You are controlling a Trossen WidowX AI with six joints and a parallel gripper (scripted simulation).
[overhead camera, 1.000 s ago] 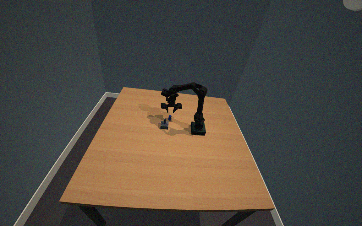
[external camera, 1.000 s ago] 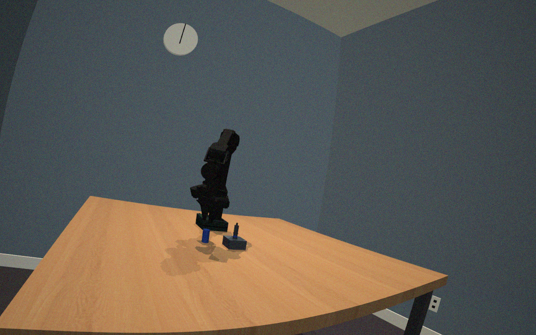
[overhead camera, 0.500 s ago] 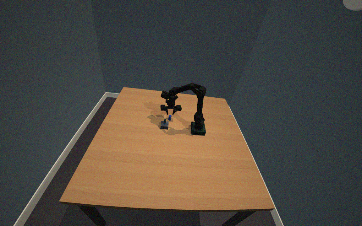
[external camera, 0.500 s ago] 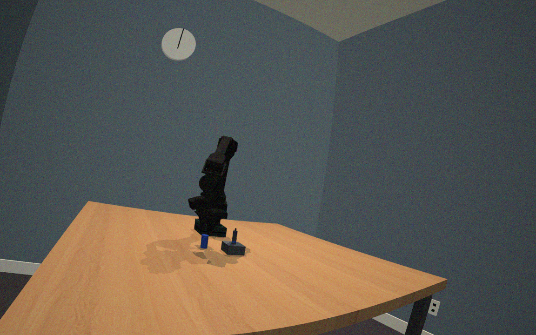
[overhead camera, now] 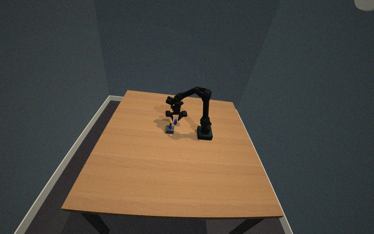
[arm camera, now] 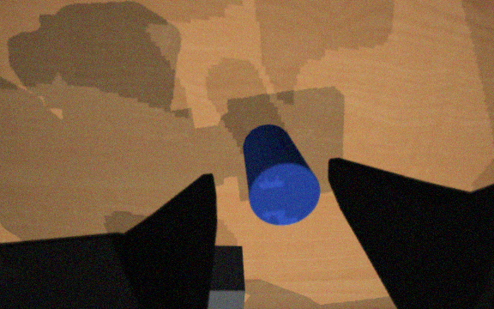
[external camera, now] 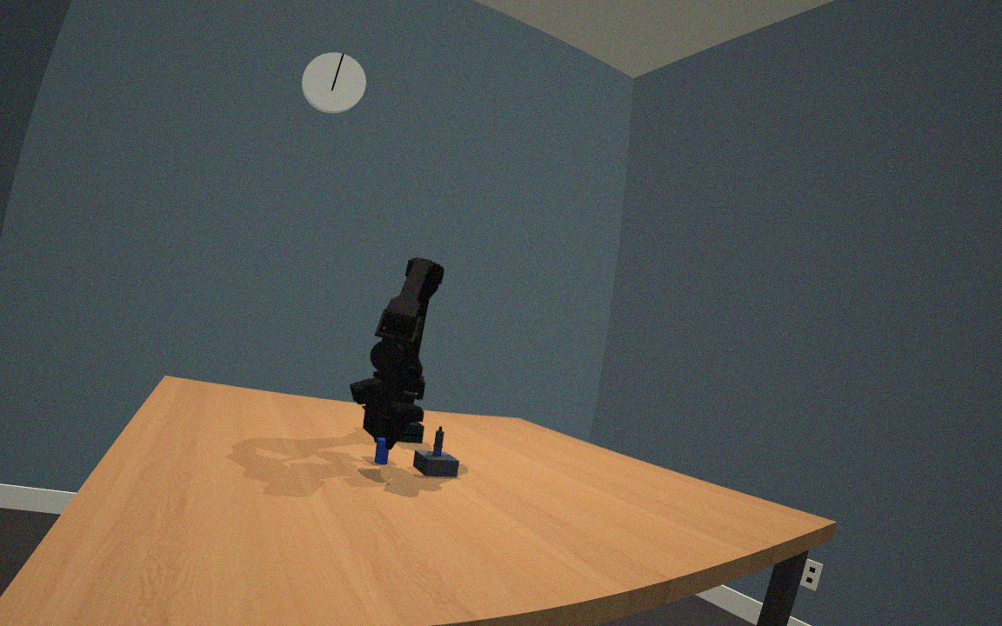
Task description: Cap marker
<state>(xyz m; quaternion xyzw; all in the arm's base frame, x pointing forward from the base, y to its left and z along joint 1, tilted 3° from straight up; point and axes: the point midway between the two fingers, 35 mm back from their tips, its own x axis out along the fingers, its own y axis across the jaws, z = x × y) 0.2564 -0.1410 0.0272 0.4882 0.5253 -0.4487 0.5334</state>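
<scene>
My gripper tip is 10 mm above the blue cap. Also, from my gripper tip: holder block (100 mm to the left, 50 mm ahead, 20 mm below).
</scene>
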